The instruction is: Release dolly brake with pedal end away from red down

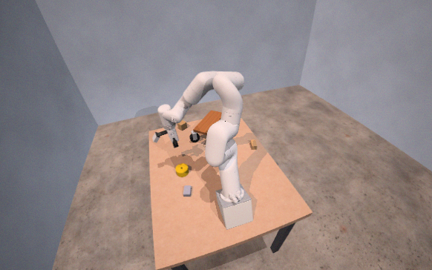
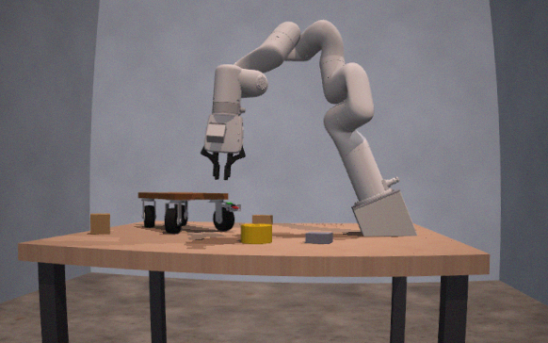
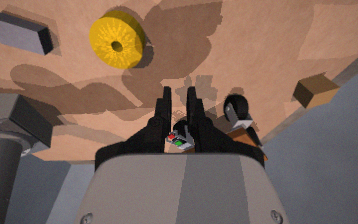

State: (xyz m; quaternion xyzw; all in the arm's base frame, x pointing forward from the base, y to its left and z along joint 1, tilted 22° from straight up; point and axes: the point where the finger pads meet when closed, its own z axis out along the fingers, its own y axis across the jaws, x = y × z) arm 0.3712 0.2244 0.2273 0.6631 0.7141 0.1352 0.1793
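The brake pedal is 25 cm to the right of my hand, 10 cm below it and 2 cm ahead of it. From my hand the other things lie so: grey block 26 cm behind, 17 cm below; then yellow cylinder 16 cm below, 9 cm behind; then tan cube 41 cm ahead, 16 cm below, 9 cm to the right.
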